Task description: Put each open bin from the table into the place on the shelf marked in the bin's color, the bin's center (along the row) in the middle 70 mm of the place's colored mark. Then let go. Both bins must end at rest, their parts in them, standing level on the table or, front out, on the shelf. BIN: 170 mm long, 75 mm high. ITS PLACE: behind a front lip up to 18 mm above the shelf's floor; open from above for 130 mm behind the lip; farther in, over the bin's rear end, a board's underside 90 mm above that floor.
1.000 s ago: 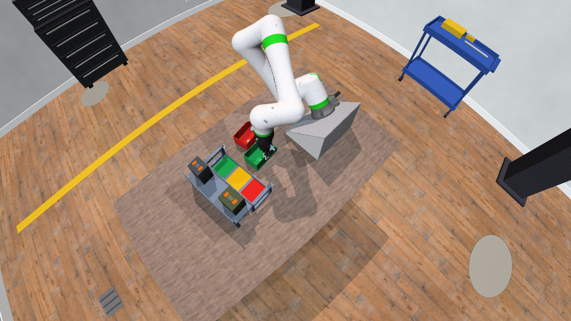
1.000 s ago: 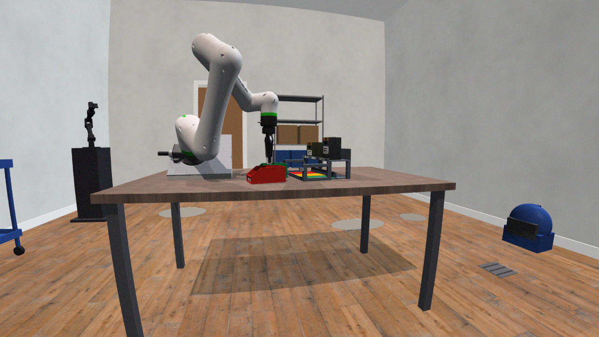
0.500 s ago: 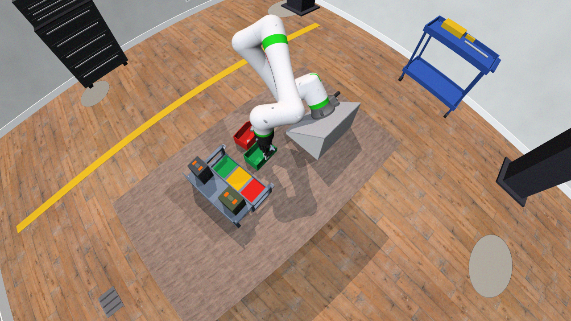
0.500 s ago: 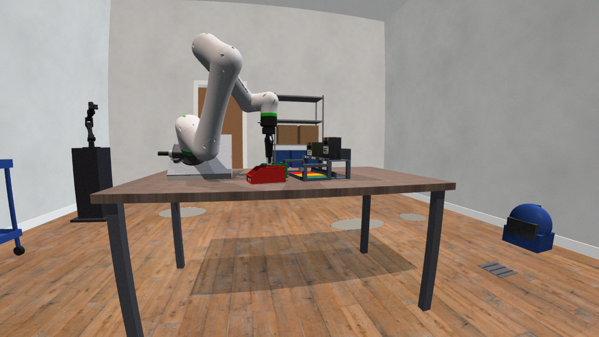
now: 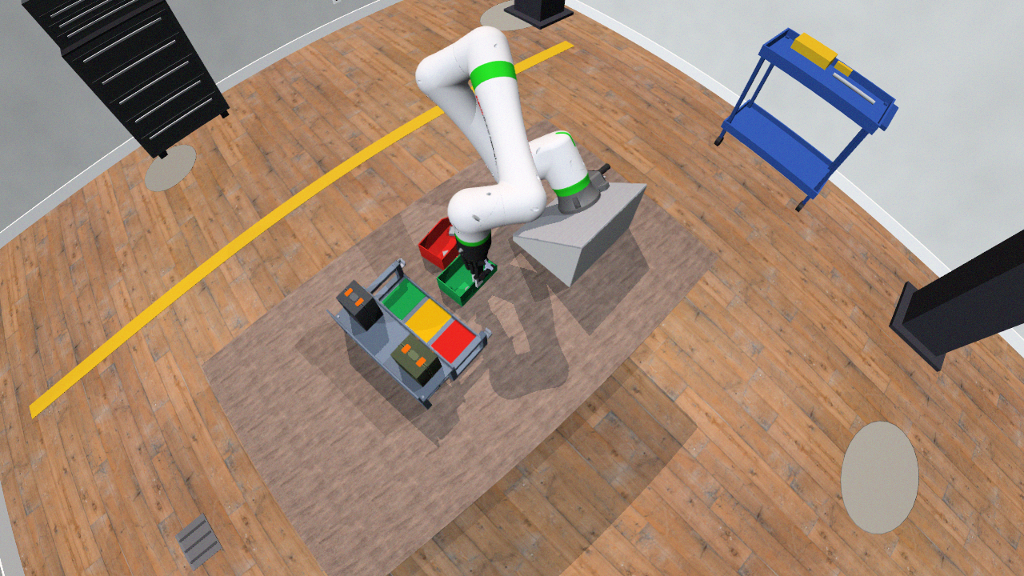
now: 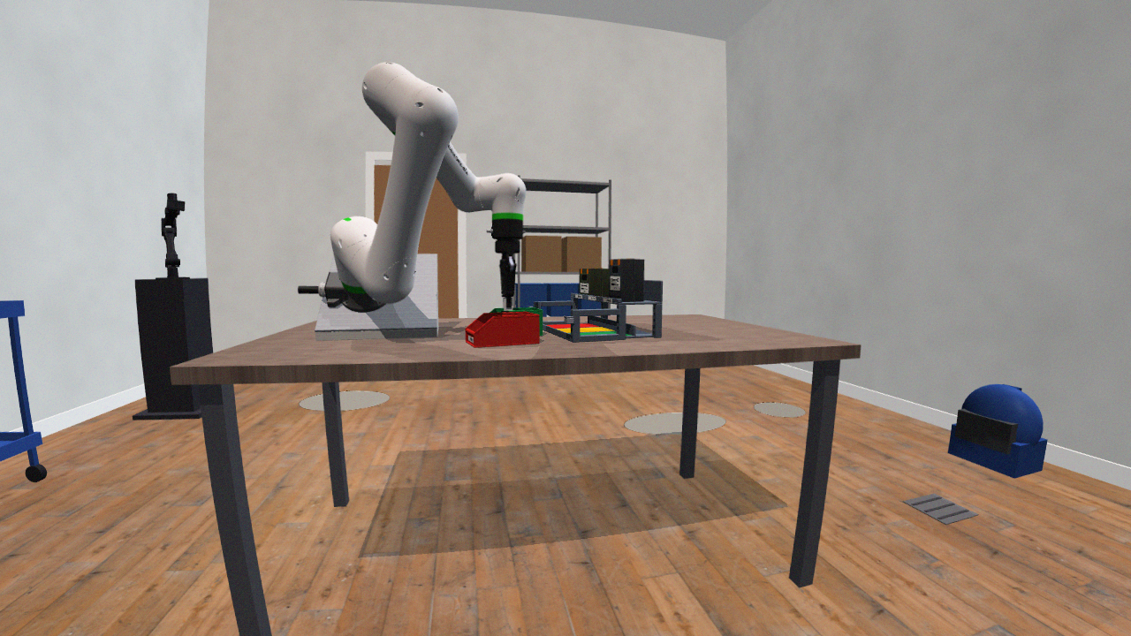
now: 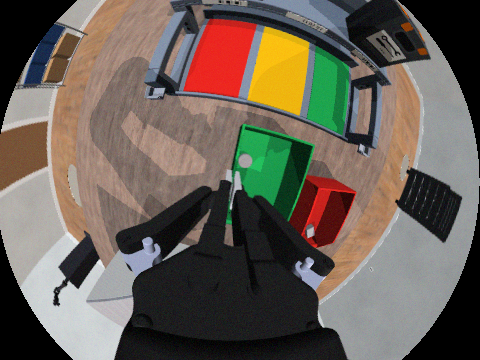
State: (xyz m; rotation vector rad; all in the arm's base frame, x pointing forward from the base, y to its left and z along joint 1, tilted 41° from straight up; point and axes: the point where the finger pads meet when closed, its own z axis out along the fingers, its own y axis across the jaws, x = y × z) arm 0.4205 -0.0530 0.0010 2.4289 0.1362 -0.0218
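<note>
My gripper is now 50 mm to the left of the green bin and 40 mm above it. Also, from my hand: red bin 40 mm behind, 190 mm to the right, 40 mm below.
</note>
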